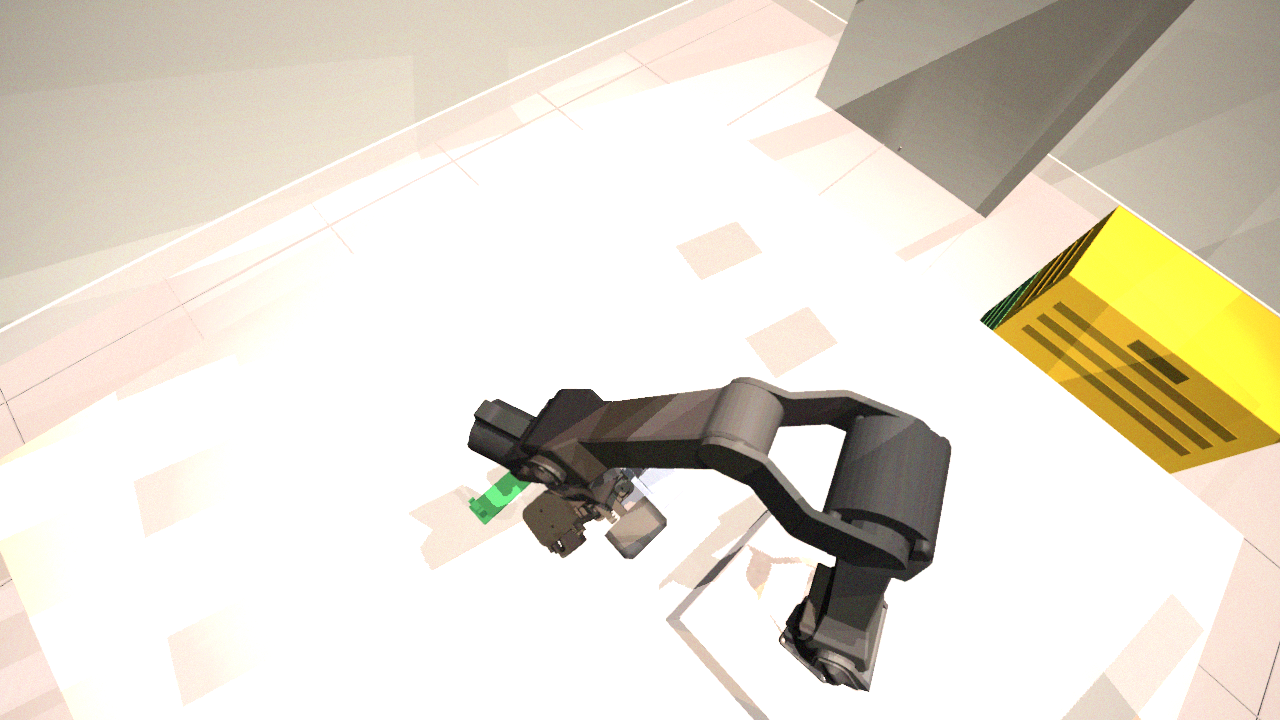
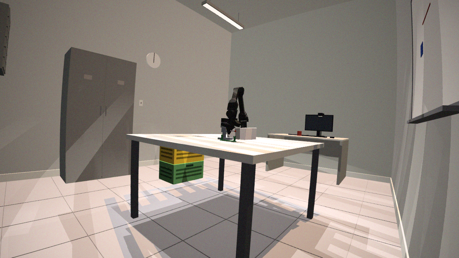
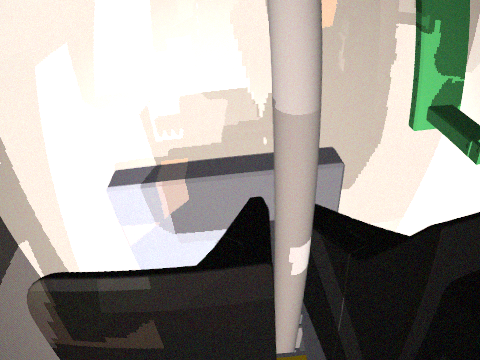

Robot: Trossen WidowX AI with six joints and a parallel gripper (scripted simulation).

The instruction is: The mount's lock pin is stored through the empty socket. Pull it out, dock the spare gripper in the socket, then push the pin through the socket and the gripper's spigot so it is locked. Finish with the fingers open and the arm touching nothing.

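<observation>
My gripper tip is 10 mm past the socket and 40 mm to the left of it. Round my gripper tip: pin cradle: 100 mm ahead, 60 mm to the left, 20 mm below; spare gripper: 50 mm to the right, 80 mm above.
</observation>
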